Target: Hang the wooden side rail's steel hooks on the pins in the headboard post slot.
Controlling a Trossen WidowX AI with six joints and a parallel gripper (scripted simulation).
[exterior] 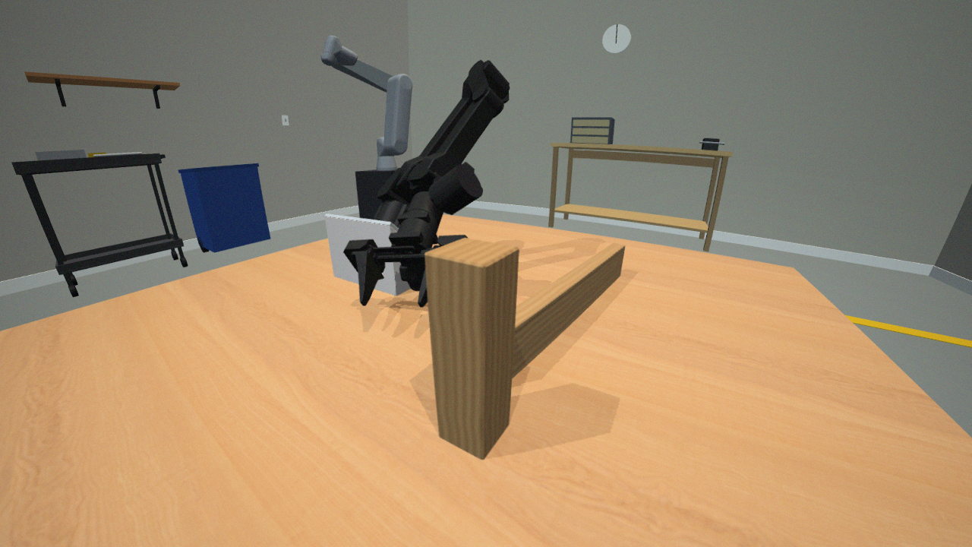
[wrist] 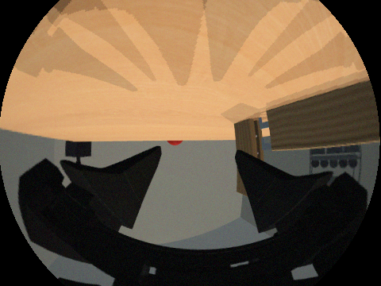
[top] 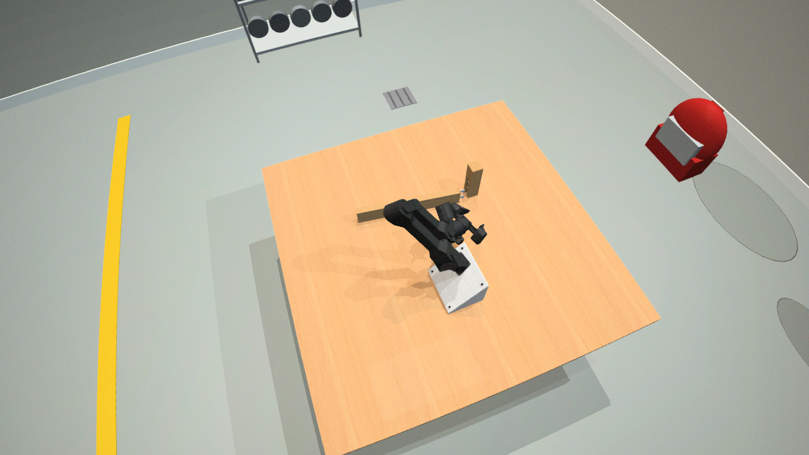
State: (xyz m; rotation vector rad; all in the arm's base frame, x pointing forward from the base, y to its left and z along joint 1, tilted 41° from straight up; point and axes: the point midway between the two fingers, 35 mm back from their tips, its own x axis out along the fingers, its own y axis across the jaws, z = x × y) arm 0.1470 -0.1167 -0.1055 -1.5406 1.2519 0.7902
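Now: the headboard post 16 cm ahead of my gripper tip, 8 cm to the right of it and 3 cm above it.
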